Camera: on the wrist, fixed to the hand. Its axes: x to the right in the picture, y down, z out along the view.
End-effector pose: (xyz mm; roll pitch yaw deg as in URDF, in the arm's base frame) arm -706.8 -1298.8 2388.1 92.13 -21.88 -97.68
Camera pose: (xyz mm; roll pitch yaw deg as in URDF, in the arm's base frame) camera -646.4 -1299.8 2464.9 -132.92 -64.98 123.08
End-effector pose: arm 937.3 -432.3 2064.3 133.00 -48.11 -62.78
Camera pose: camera 909.0 -383.8 2144.2 -133.09 -23.23 -177.14
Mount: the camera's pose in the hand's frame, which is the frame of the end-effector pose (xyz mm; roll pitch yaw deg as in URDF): 22.0 71.6 -62.7 -5.02 -13.90 87.61
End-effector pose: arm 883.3 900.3 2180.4 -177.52 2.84 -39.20
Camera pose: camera 855.7 827.0 2238.8 172.13 16.48 -127.62
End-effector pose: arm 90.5 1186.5 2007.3 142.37 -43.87 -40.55
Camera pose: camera 41.4 1204.3 2089.9 -139.71 -18.53 -145.80
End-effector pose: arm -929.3 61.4 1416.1 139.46 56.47 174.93
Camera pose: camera -1018.4 83.0 1449.8 114.77 -12.34 108.82
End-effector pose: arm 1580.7 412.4 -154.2 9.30 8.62 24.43
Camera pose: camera 1560.2 491.8 -207.2 4.73 -22.54 108.27
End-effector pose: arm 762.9 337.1 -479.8 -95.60 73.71 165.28
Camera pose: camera 835.0 389.9 -519.2 81.96 18.43 -23.48
